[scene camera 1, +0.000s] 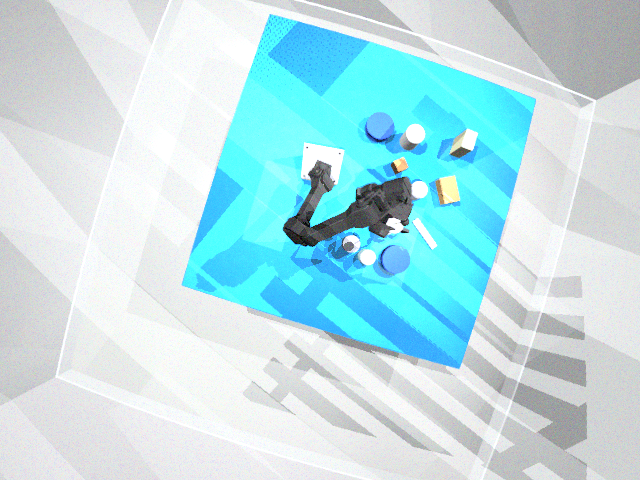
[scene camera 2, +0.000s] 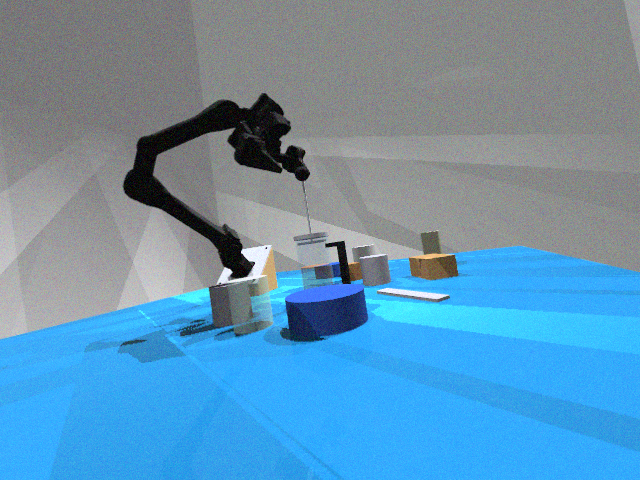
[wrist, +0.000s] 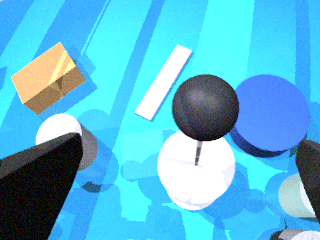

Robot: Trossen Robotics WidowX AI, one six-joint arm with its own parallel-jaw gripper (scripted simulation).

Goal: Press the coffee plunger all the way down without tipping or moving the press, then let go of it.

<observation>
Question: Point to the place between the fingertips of the gripper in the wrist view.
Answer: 190, 147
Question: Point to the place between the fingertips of the gripper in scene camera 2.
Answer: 296, 173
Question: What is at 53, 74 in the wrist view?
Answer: A tan box.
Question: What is the gripper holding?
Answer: Nothing.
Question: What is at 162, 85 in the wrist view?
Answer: A flat white bar.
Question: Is the gripper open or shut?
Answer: Open.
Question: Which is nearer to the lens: the coffee press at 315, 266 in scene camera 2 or the tan box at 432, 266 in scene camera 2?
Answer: The coffee press.
</observation>
